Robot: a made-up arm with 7 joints.
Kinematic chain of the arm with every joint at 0, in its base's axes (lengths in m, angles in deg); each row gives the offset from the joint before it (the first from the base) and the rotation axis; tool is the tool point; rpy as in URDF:
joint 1: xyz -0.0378 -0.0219 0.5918 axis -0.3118 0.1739 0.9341
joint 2: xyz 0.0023 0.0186 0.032 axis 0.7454 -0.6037 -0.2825
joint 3: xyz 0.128 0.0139 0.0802 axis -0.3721 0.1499 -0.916
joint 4: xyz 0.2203 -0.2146 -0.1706 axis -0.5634 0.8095 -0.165
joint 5: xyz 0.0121 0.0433 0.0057 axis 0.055 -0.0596 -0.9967
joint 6: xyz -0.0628 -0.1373 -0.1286 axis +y
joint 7: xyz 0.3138 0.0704 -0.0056 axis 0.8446 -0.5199 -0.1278
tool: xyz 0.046 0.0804 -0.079 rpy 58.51 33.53 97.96
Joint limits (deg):
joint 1: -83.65..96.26
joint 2: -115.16..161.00
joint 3: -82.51..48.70
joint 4: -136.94..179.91
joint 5: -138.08..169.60
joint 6: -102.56..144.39
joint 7: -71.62..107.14
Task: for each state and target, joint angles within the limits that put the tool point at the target. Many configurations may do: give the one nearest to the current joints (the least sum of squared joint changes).
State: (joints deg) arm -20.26 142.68 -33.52 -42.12 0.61 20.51 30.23
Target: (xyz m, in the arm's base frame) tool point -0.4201 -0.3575 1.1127
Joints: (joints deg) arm -25.82 127.17 -62.33 -39.43 -9.78 31.78 27.52
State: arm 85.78 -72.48 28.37 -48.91 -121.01 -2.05 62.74
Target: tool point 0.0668 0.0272 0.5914
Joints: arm 96.26 -83.36 22.72 -63.33 -138.08 -30.64 63.88
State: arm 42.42 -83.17 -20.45 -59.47 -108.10 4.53 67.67
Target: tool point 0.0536 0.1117 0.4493
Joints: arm 24.32 -72.88 -11.57 -60.50 -89.02 -20.38 80.09
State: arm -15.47 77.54 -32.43 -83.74 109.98 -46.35 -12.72
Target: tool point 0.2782 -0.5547 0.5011
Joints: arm -31.37 76.51 -10.29 -81.49 97.47 -36.93 -7.30
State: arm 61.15 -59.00 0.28 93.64 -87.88 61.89 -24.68
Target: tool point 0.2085 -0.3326 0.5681
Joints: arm 46.47 -36.94 -7.05 79.54 -89.02 34.69 -17.29
